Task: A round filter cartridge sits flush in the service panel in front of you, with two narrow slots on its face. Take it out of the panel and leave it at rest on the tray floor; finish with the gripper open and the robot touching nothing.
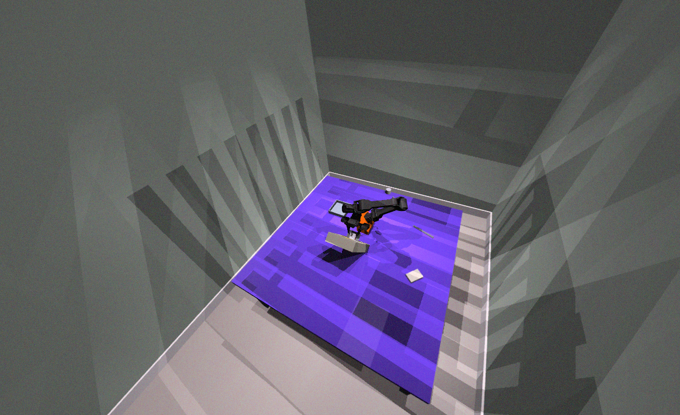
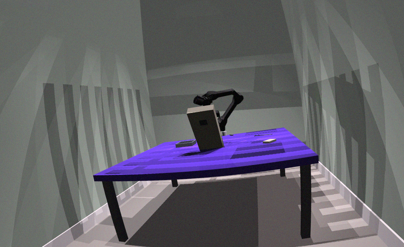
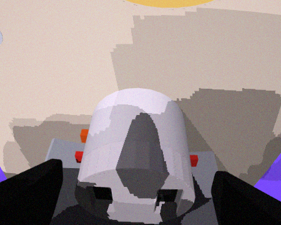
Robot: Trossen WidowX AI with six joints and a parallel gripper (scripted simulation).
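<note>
Now: the pale grey filter cartridge right at my gripper tip. The rest, counted from my gripper tip: beige service panel 5 cm ahead, 2 cm below, 1 cm to the left; then white flat block 44 cm to the left, 17 cm below, 2 cm behind; then dark shallow tray 31 cm to the right, 29 cm behind, 17 cm below.
</note>
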